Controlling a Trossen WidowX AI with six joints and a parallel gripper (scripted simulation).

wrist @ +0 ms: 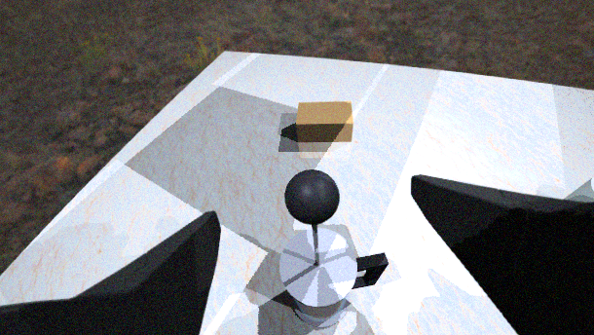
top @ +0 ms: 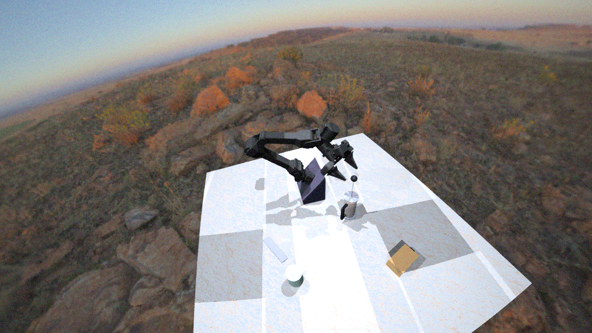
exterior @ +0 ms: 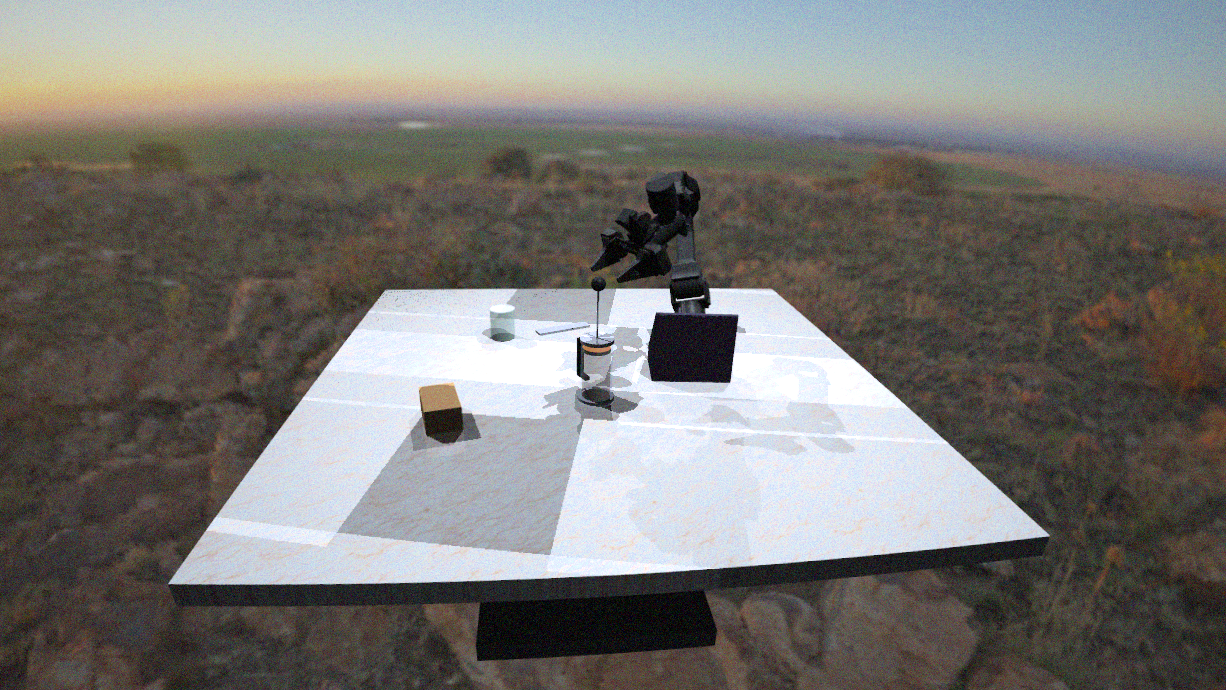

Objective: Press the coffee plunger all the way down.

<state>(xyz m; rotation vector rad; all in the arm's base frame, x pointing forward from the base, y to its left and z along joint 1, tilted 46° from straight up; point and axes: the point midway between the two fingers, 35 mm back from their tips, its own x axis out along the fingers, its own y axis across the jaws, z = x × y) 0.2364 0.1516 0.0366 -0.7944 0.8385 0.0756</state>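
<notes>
Now: gripper tip 2 cm short of the glass coffee press, 1 cm to the left of it and 14 cm above it. The rest, counted from my gripper tip: thin flat grey strip: 2 cm ahead, 40 cm to the right, 26 cm below.
</notes>
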